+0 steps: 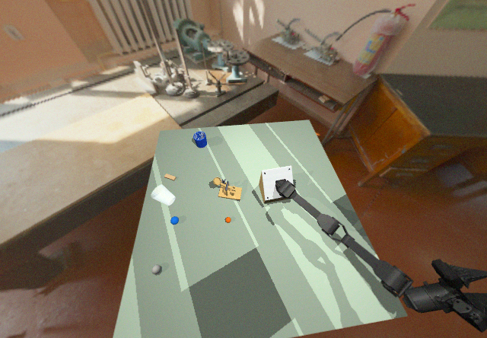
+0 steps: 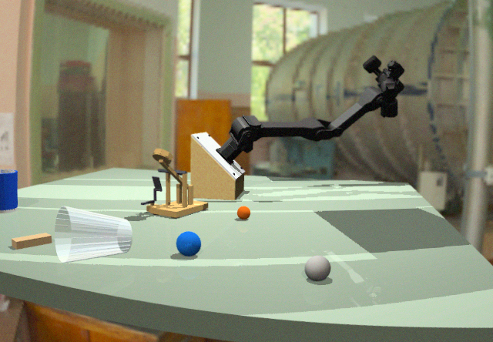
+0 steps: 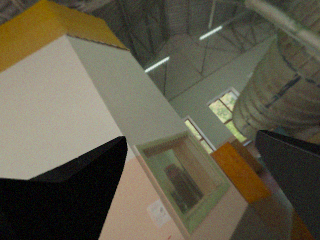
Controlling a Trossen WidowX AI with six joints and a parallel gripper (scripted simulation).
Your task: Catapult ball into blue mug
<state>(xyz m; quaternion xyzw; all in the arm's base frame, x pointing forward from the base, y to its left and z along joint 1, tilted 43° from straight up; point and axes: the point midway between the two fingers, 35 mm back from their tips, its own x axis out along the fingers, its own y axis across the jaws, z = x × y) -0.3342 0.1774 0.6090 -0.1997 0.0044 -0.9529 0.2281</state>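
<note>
Right now my gripper tip is 69 cm short of the wooden catapult, 63 cm to the left of it and 39 cm above it. From my gripper tip the other things lie so: blue ball: 101 cm ahead, 49 cm to the right, 44 cm below; then grey ball: 109 cm ahead, 44 cm below, 27 cm to the right; then orange ball: 70 cm ahead, 45 cm below, 43 cm to the right.
</note>
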